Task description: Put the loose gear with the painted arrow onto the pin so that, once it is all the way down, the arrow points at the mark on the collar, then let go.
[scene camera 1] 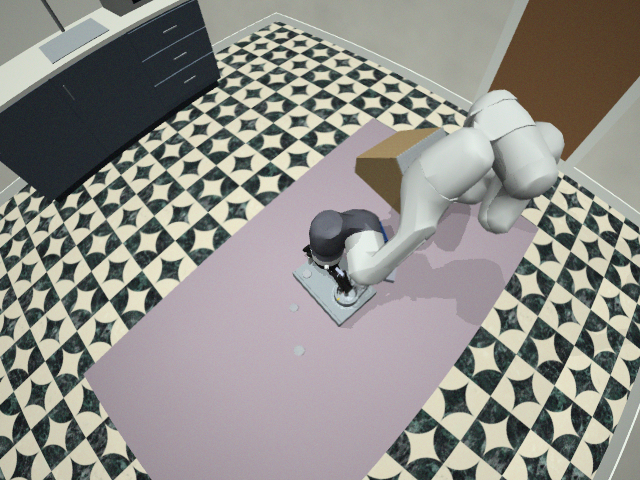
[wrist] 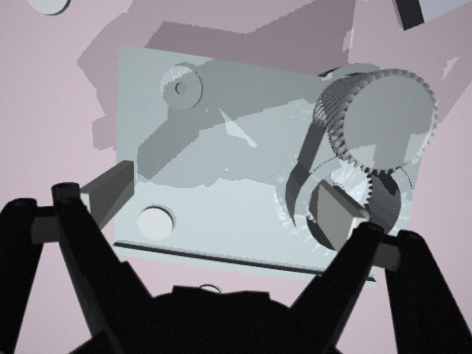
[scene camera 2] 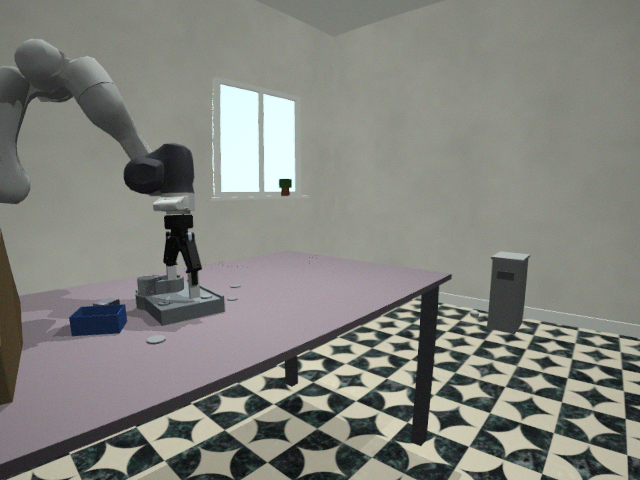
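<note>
The small toothed gear [wrist: 352, 176] lies inside the round collar [wrist: 301, 202] [scene camera 2: 173, 284] on the grey base [wrist: 240, 210] [scene camera 1: 323, 290] [scene camera 2: 192, 312]. The right finger covers much of it in the wrist view; its arrow and the pin do not show there. A yellow mark [scene camera 1: 338, 299] shows at the collar in scene camera 1. A tall toothed gear [wrist: 390, 120] [scene camera 2: 147, 285] stands beside the small gear. My gripper [wrist: 224, 186] [scene camera 1: 328, 273] [scene camera 2: 183, 283] is open and empty, low over the base. One finger is over the small gear, the other near the base's left edge.
The base bears a pale round disc [wrist: 155, 222] and a disc with a small centre [wrist: 181, 88]. Loose discs [scene camera 1: 293, 307] [scene camera 1: 298, 350] [scene camera 2: 156, 339] lie on the pink table [scene camera 1: 206, 335]. A blue bin [scene camera 2: 98, 321] and a brown block [scene camera 1: 379, 178] [scene camera 2: 7, 335] stand nearby.
</note>
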